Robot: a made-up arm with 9 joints.
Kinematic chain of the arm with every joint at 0, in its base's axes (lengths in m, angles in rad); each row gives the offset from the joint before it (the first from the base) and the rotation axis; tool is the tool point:
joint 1: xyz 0 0 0.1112 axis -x
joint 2: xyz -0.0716 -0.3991 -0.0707 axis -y
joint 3: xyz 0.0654 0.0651 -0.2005 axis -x
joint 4: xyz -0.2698 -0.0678 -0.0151 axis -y
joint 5: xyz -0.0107 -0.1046 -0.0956 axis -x
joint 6: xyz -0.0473 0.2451 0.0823 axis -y
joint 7: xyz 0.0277 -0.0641 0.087 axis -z
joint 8: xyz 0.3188 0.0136 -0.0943 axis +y
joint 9: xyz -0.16 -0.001 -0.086 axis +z
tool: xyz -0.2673 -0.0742 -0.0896
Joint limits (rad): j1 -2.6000..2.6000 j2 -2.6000..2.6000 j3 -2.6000..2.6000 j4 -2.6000..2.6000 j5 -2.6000..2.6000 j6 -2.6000..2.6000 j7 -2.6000..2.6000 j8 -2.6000..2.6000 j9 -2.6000..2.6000
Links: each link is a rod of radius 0.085 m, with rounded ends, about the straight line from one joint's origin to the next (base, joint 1, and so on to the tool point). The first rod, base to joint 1, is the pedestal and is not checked.
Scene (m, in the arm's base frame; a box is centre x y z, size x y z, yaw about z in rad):
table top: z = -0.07
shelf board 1: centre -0.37 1.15 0.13 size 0.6 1.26 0.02 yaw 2
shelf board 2: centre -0.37 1.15 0.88 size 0.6 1.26 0.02 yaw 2
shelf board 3: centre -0.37 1.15 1.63 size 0.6 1.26 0.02 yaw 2
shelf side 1: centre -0.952 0.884 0.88 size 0.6 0.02 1.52 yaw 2
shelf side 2: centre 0.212 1.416 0.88 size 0.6 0.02 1.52 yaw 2
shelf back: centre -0.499 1.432 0.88 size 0.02 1.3 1.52 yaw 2
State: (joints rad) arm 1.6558 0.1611 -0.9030 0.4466 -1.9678 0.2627 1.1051 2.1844 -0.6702
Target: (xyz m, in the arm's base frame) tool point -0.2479 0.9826 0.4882
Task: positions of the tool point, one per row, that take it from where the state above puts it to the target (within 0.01 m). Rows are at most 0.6 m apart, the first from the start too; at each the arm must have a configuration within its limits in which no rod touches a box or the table.
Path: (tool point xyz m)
1: 0.1522 -0.5812 1.1010
2: 0.0695 -0.0279 1.2201
3: -0.0148 0.4486 0.9616
4: -0.0812 0.6184 0.4882
5: -0.1691 0.8117 0.4985
6: -0.2479 0.9826 0.4882

